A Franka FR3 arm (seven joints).
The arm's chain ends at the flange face. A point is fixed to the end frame.
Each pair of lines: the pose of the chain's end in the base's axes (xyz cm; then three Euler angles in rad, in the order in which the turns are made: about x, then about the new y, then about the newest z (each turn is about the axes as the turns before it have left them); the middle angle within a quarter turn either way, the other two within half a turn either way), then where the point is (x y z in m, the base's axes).
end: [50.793, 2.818, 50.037, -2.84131, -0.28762, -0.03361]
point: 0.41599 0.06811 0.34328
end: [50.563, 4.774, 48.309, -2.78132, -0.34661, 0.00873]
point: 0.40401 0.09665 0.33475
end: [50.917, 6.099, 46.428, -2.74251, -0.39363, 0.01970]
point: 0.40027 0.11411 0.32271
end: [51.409, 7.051, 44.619, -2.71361, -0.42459, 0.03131]
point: 0.40050 0.12671 0.30958
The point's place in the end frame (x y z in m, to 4 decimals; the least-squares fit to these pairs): -0.0425 0.0069 0.1813
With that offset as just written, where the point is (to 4 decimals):
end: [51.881, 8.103, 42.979, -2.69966, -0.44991, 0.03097]
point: 0.4015 0.1379 0.2966
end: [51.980, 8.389, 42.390, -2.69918, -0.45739, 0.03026]
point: 0.4014 0.1404 0.2915
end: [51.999, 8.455, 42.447, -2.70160, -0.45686, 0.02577]
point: 0.4017 0.1406 0.2918
